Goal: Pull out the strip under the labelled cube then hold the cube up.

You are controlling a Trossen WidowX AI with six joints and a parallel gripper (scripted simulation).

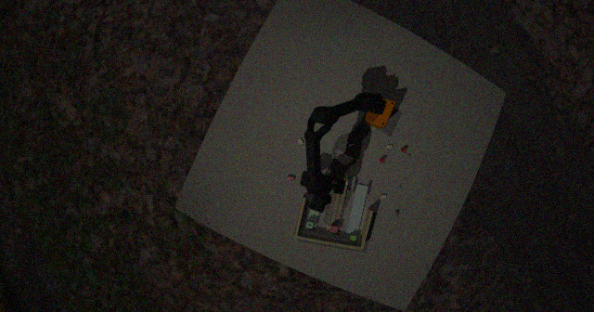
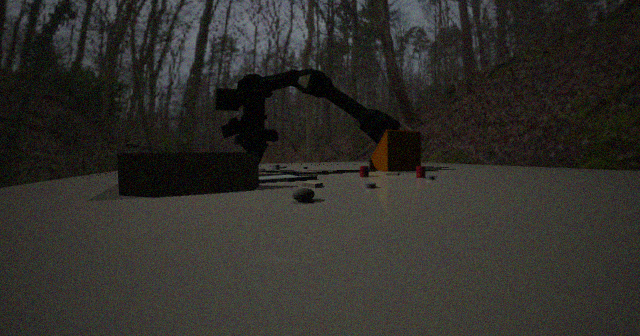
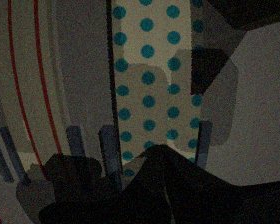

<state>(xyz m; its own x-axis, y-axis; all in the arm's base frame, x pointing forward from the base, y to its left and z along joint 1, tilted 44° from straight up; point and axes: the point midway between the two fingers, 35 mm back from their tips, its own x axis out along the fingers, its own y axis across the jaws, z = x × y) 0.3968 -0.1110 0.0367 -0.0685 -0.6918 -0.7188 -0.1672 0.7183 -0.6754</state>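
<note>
Right now the red-lined strip is 110 mm to the left of my gripper tip and 70 mm ahead of it. Round my gripper tip: grey pebble: 400 mm to the left, 10 mm ahead.
</note>
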